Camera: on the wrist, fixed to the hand. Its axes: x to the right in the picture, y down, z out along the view.
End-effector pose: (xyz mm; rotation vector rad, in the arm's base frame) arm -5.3 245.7 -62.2 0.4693 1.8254 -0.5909
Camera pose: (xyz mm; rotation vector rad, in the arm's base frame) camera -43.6 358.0 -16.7 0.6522 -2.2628 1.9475
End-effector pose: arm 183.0 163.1 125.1 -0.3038 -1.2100 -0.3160
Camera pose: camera 291.4 177.1 60.2 1.1137 -0.6705 -1.2976
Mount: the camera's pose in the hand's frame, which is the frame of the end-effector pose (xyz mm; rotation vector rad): -27.6 59.6 -108.8 0.4462 0.5895 -1.5195
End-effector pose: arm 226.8 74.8 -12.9 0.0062 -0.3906 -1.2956
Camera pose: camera 307.5 94.3 -109.1 1.2388 -0.0942 -2.5296
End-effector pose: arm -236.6 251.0 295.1 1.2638 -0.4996 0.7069
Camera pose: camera -303.0 359.3 290.0 1.3472 1.1082 -0.1791
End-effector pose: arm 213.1 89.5 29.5 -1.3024 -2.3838 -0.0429
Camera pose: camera 312.2 76.5 108.0 0.7715 -2.0623 -0.2599
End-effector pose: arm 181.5 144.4 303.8 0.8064 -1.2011 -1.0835
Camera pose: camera 300.3 182.8 327.5 2.3668 -0.1211 -1.5253
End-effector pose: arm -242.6 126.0 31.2 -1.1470 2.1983 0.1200
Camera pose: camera -331.4 142.8 120.5 -2.3517 1.0432 -1.3694
